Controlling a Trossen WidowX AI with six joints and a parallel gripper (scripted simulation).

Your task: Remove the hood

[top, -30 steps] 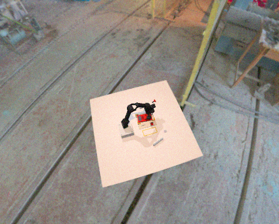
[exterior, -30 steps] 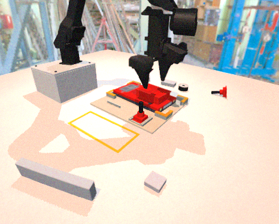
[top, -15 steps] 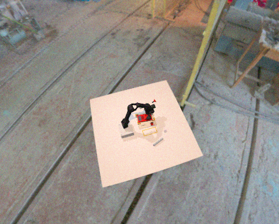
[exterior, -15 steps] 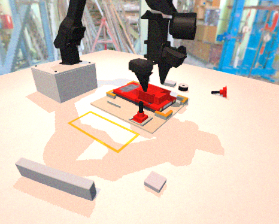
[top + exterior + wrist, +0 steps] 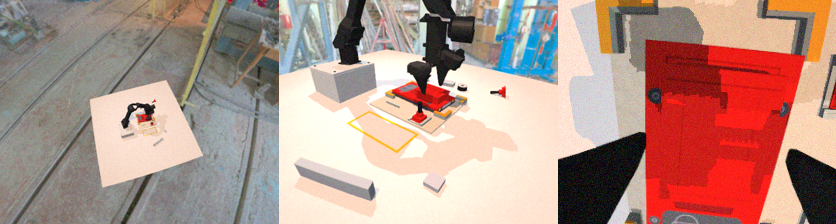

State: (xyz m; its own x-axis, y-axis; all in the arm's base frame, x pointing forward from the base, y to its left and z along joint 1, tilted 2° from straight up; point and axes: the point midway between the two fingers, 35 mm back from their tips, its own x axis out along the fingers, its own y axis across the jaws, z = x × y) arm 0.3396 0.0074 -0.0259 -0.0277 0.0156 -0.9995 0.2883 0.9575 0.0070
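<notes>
Right now the red hood is 1 cm below my gripper tip.
</notes>
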